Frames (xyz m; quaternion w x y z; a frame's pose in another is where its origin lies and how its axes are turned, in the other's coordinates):
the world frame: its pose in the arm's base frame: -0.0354 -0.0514 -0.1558 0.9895 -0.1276 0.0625 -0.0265
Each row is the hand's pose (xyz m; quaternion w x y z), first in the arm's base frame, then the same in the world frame.
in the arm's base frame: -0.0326 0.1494 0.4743 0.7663 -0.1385 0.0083 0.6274
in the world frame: -0.0846 0.0329 0.6551 0.7598 -0.0787 -0.1234 0.6335
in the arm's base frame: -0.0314 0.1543 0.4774 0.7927 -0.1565 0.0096 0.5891
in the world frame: -0.0841 0.0369 0.6594 0.7893 -0.0908 -0.1194 0.5954
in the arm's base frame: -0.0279 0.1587 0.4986 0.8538 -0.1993 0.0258 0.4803
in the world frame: -0.0835 0.0358 0.6813 0.8591 -0.1190 -0.0944 0.4887
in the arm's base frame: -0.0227 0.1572 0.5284 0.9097 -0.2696 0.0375 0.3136
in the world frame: -0.0817 0.0269 0.7102 0.9286 -0.1713 -0.0669 0.3224
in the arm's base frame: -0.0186 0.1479 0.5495 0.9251 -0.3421 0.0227 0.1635
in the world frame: -0.0795 0.0127 0.7287 0.9561 -0.2313 -0.0653 0.1678
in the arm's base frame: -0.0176 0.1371 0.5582 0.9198 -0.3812 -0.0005 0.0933
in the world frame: -0.0787 0.0001 0.7345 0.9563 -0.2656 -0.0800 0.0928
